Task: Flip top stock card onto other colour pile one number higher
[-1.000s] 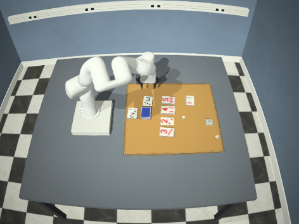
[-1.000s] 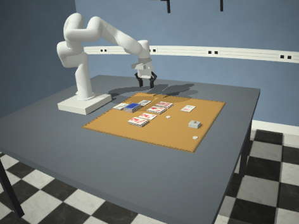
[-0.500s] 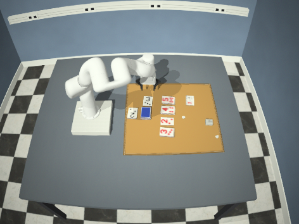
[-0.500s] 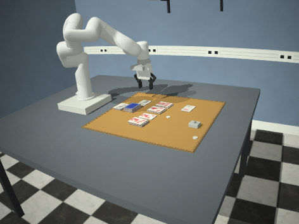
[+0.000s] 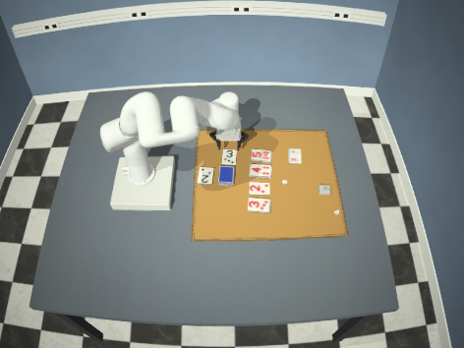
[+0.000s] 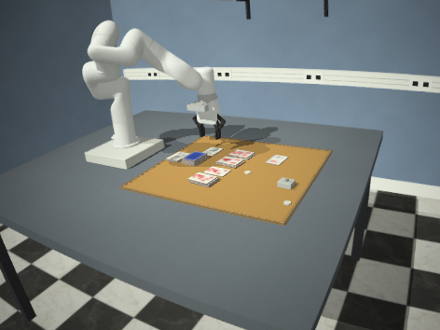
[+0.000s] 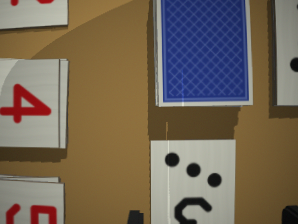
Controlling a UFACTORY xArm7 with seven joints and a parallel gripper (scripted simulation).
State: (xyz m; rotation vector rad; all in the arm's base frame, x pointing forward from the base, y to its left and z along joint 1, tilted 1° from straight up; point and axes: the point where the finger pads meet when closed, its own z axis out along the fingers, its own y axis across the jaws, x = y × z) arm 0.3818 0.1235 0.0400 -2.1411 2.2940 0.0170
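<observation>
Right now the orange mat is 170 mm ahead of my hand, 120 mm to the right of it and 90 mm below it. Also, from my hand: grey block 410 mm ahead, 190 mm to the right, 60 mm below.
</observation>
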